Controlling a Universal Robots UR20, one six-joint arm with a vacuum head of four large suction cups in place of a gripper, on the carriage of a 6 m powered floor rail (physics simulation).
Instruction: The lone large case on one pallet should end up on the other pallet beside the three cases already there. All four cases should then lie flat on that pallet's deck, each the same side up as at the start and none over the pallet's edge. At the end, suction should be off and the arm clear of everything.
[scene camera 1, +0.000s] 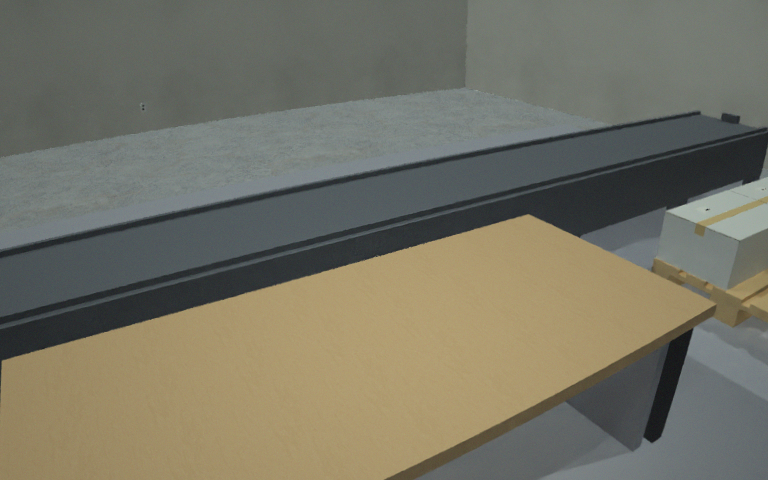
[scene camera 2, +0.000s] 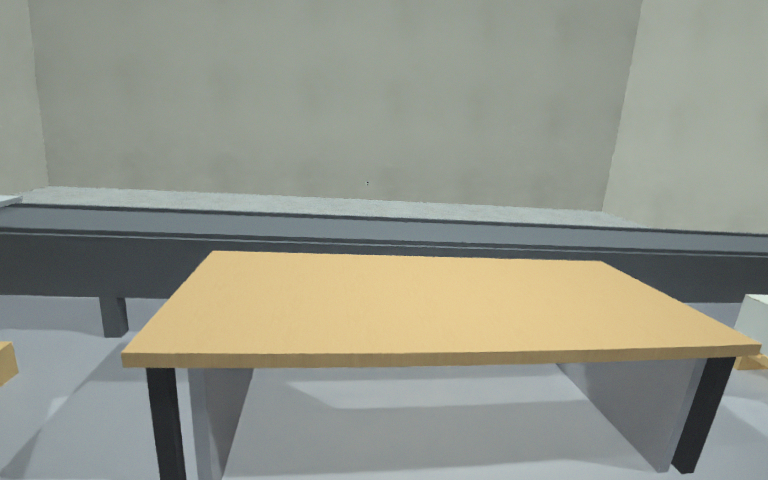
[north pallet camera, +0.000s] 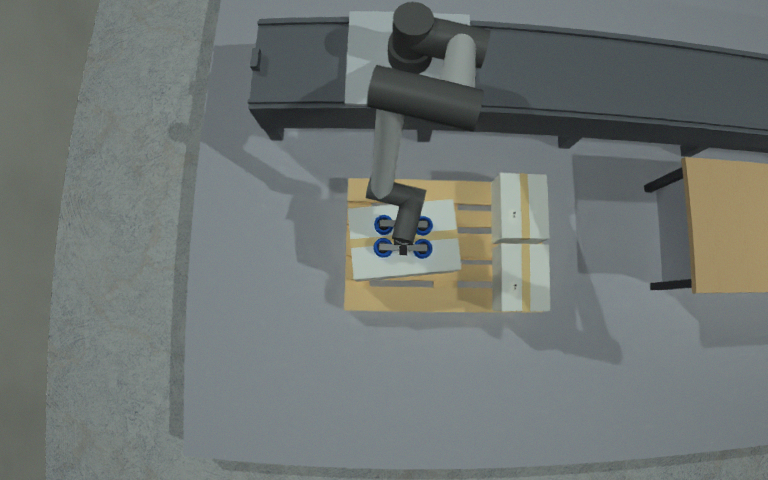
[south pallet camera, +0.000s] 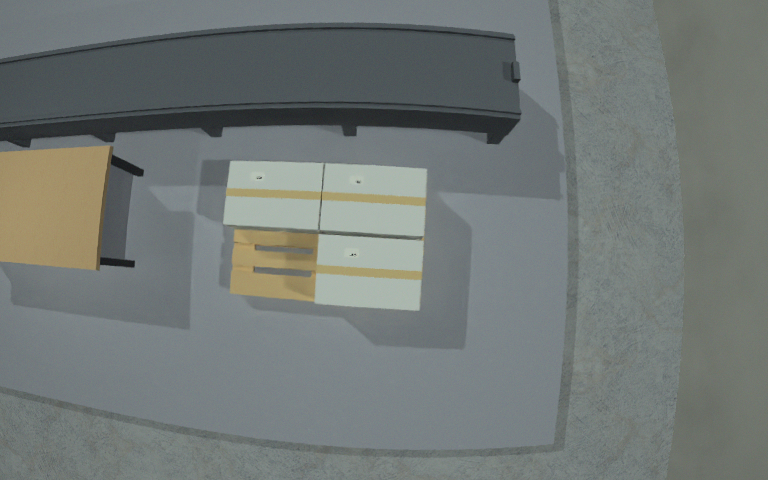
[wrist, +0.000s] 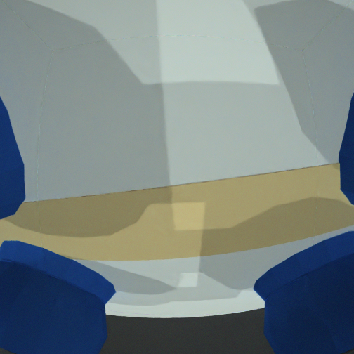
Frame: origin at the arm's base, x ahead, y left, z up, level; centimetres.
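Seen in the pictures: arm's base at its link origin: (north pallet camera: 409, 56).
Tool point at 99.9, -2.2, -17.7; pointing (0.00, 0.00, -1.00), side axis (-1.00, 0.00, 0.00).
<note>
Offsets run from my tool point to a thing's top centre, as dx, dy, dz. Level surfaces: height alone.
The lone large case (north pallet camera: 442, 215) (wrist: 215, 135), white with a tan tape band, lies flat and slightly turned on the north pallet (north pallet camera: 419, 298). My suction head (north pallet camera: 403, 236) (wrist: 180, 225) is over the middle of its top. The four blue cups look squashed against the case, and the head is shut on it; the case rests at deck level. In the south pallet view, three white cases (south pallet camera: 274, 212) (south pallet camera: 373, 217) (south pallet camera: 368, 294) lie flat on the south pallet (south pallet camera: 271, 288), with bare deck at its lower left quarter. The seal under the cups is hidden.
Two narrower white cases {-20.2, +69.2, -1.3} (north pallet camera: 535, 206) {+20.3, +69.2, -2.5} (north pallet camera: 535, 277) stand at the north pallet's right end. The wooden table {dz +13.7} (scene camera 1: 362, 350) (scene camera 2: 424, 311) (north pallet camera: 730, 226) (south pallet camera: 50, 209) stands between the pallets. The dark floor rail (scene camera 1: 339, 215) (north pallet camera: 594, 84) (south pallet camera: 283, 67) runs along behind them.
</note>
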